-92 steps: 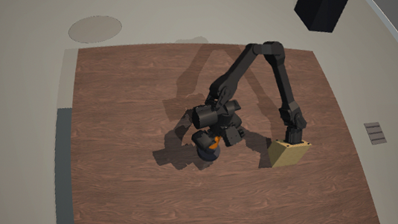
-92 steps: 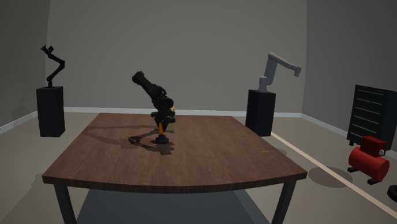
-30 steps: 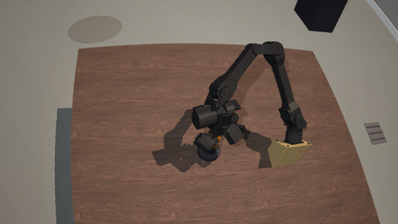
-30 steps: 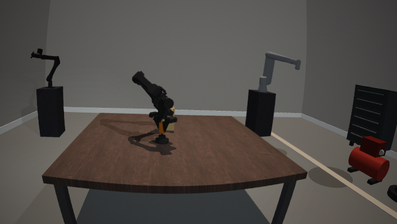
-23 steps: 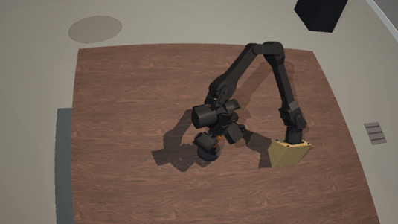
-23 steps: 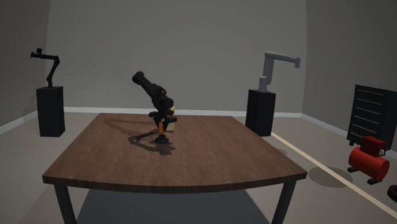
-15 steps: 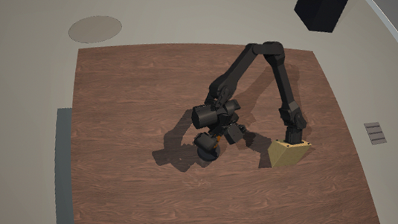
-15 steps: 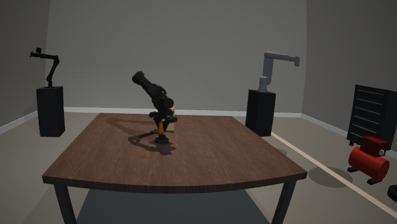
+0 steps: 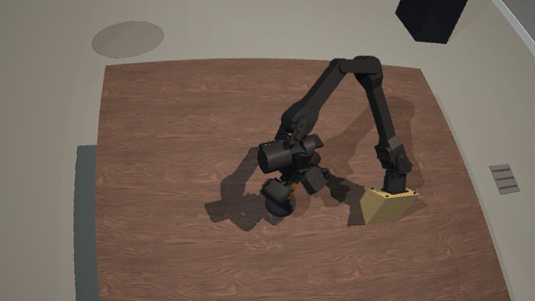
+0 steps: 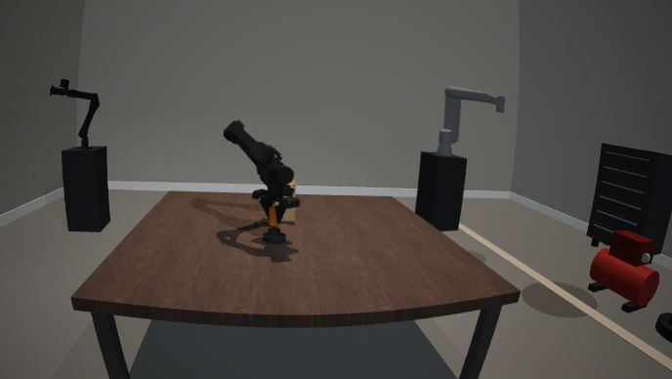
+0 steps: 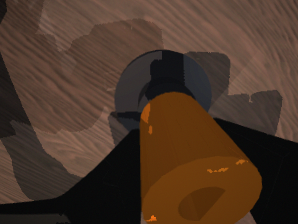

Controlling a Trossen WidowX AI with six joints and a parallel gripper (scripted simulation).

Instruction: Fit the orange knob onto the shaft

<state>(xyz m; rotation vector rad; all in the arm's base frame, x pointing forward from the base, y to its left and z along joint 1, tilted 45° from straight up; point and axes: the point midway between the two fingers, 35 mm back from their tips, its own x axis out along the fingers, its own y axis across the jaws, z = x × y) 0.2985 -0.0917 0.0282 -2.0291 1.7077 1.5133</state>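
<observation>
The orange knob lies 20 mm above my gripper tip. The rest, counted from my gripper tip: dark round pedestal 40 mm below.
</observation>
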